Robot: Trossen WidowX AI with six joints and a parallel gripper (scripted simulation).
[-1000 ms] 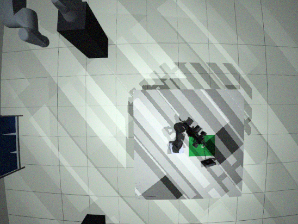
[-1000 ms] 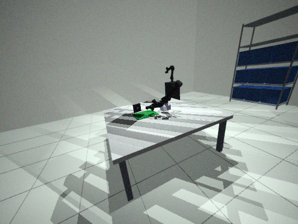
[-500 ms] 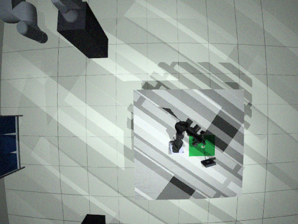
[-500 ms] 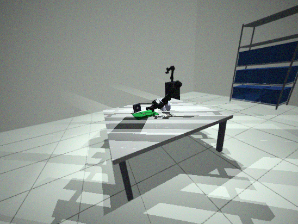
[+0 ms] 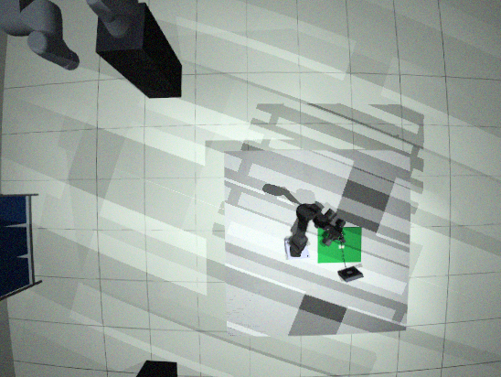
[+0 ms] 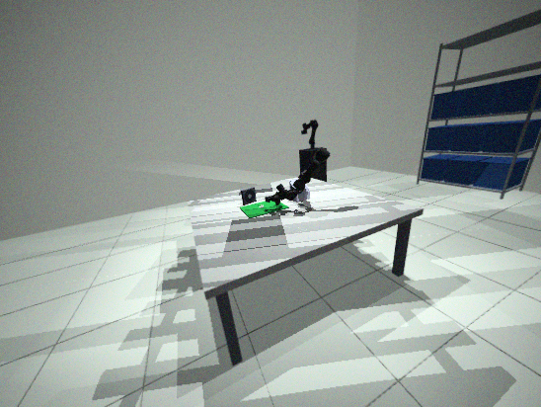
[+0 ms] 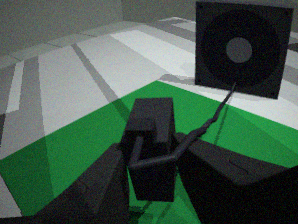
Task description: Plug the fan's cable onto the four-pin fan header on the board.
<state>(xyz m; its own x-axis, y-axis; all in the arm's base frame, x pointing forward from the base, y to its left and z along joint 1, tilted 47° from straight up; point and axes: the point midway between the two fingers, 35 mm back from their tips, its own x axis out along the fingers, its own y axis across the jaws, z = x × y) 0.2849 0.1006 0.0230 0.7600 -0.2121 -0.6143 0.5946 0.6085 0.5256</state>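
Right now the green board is 10 cm below my gripper tip, 6 cm to the right of it and 2 cm ahead of it. Round my gripper tip: dark plug (1 cm to the right, 1 cm below); fan header (8 cm below, 7 cm to the right, 3 cm ahead); black fan (23 cm to the right, 7 cm ahead, 2 cm below).
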